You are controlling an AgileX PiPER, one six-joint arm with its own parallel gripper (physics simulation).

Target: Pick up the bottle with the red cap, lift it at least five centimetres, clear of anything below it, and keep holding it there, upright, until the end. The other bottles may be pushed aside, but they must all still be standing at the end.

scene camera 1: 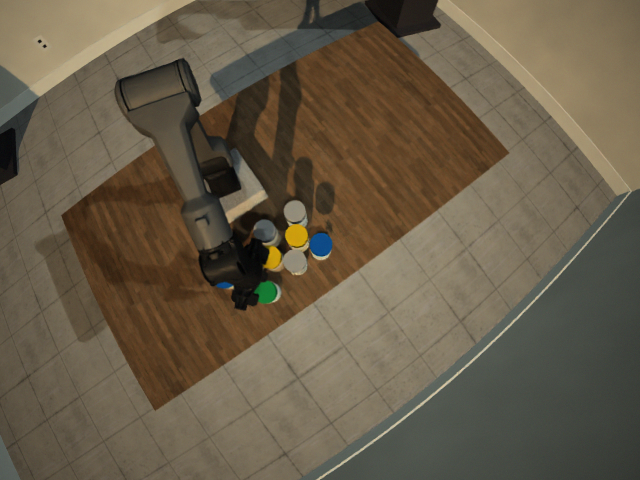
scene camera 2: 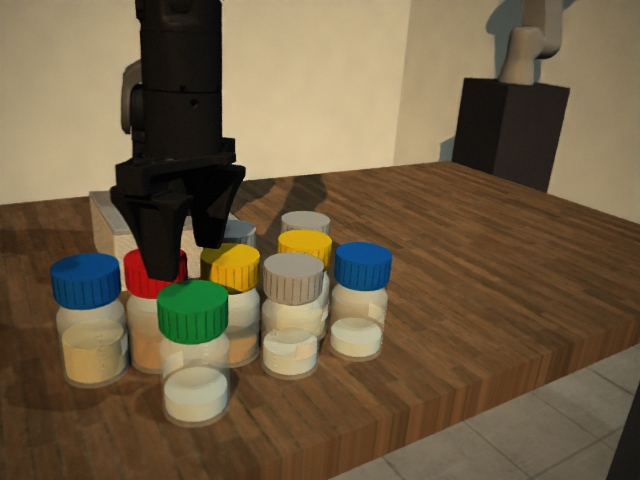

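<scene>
The red-capped bottle [scene camera 2: 138, 269] stands upright on the table [scene camera 1: 372, 118] [scene camera 2: 465, 248], between a blue-capped and a yellow-capped bottle, behind the green-capped one. In scene camera 1 the arm hides it. My gripper [scene camera 1: 251, 277] [scene camera 2: 186, 260] is open, its fingers apart and pointing down. In scene camera 2 the nearer finger covers part of the red cap, and the farther fingertip shows just above the near yellow cap. The green-capped bottle [scene camera 1: 266, 292] [scene camera 2: 192, 312], left blue-capped bottle [scene camera 1: 223, 284] [scene camera 2: 85, 280] and near yellow-capped bottle [scene camera 1: 272, 258] [scene camera 2: 232, 268] stand upright.
Also standing are the front grey-capped bottle [scene camera 1: 295, 260] [scene camera 2: 293, 277], rear yellow-capped [scene camera 1: 296, 235] [scene camera 2: 305, 246], right blue-capped [scene camera 1: 321, 244] [scene camera 2: 363, 264], slate-capped [scene camera 1: 265, 230] [scene camera 2: 241, 232] and rear light-grey-capped [scene camera 1: 295, 211] [scene camera 2: 305, 221] bottles. A pale block [scene camera 1: 249, 202] [scene camera 2: 111, 227] lies behind them.
</scene>
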